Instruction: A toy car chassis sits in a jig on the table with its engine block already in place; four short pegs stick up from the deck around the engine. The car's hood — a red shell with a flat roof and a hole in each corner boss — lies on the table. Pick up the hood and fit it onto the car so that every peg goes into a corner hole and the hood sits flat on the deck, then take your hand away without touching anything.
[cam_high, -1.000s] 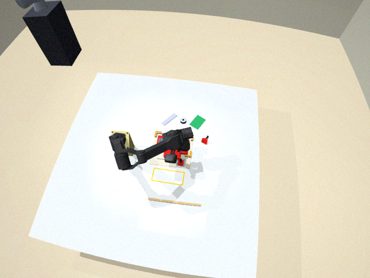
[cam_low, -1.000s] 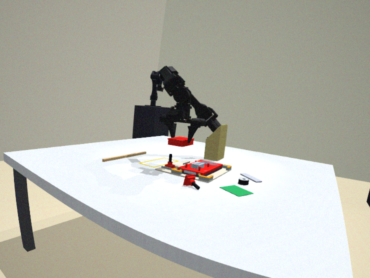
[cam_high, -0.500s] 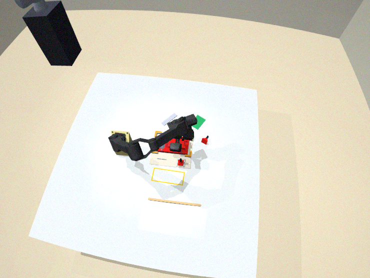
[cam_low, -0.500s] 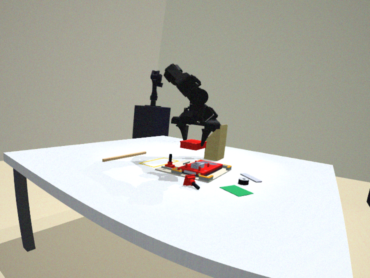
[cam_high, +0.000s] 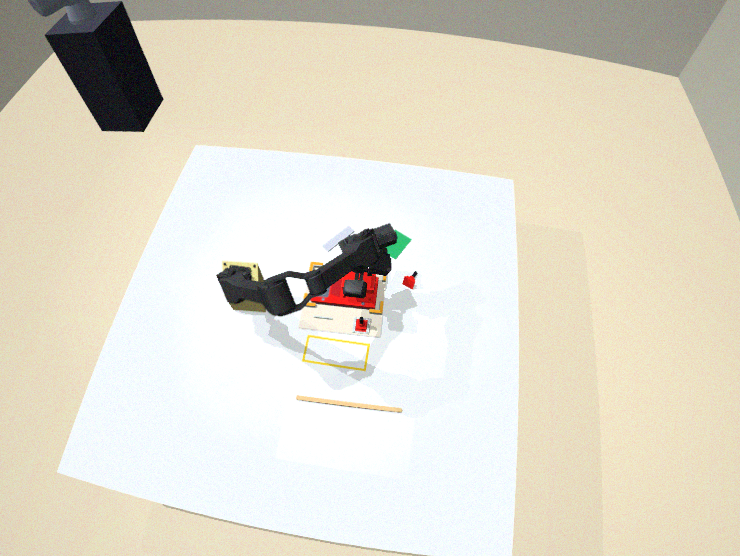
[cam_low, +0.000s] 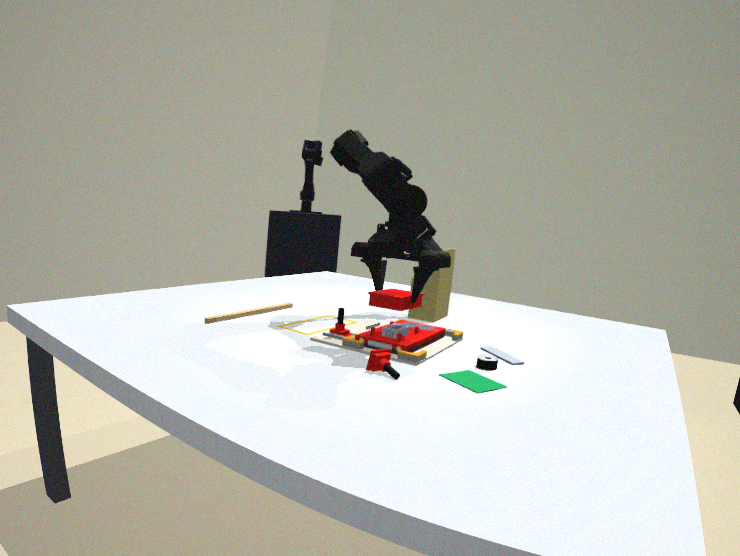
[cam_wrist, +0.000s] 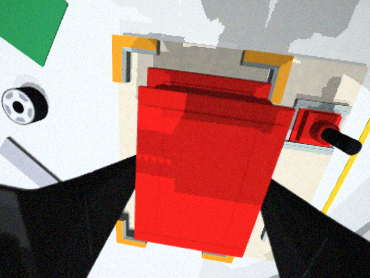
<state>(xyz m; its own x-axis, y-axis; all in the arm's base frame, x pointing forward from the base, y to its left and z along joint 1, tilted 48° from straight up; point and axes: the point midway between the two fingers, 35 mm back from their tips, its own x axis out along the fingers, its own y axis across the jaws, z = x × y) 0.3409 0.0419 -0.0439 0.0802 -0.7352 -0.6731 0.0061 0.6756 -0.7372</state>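
The grey engine block is 10 mm behind my gripper tip, 10 mm to the left of it and 70 mm below it. Also, from my gripper tip: grey strip (100 mm behind, 200 mm to the left, 90 mm below); red hood (right at my gripper tip); jig (40 mm behind, 10 mm to the right, 80 mm below).
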